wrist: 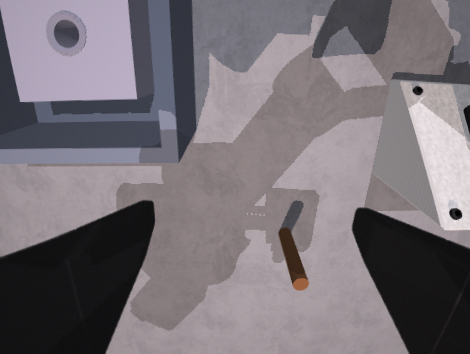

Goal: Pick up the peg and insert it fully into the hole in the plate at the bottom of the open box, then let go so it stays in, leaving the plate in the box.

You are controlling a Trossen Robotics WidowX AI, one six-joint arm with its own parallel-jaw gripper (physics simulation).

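Places are measured from the arm's base along level axes (x down, y right, z back), in centimetres.
Pixels of known places: gripper, between the fingertips: [255,215].
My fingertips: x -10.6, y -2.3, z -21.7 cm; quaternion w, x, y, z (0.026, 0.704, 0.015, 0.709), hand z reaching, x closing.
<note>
Ahead of a thing's pixels: the offset from my fingertips to its top centre. "spot": to the spot under its first point. Level surfaces: height alone.
My gripper [255,215] is open, with its two black fingers wide apart at the left and right of the wrist view. The brown peg @[dz +6.2, dx +8.7, dy -11.2 cm] [292,255] stands upright on the table, seen from above between the fingertip lines, nearer the right finger and apart from both fingers. Its orange top end points toward the bottom of the view. The open box @[dz -12.9, dx +6.9, dy +6.6 cm] [90,155] is blue-grey and lies at the upper left. The pale plate @[dz -12.9, dx +10.6, dy +6.6 cm] [100,70] is inside it, with a round hole ringed by a raised rim @[spot: dz -14.0, dx +10.7, dy +6.5 cm] [50,34].
A light metal block [425,140] with dark screw holes stands at the right edge, beyond the right finger. The pale, mottled table @[dx +16.7 cm] [340,165] carries the arm's shadow across the middle. The near right corner of the box rises above the table.
</note>
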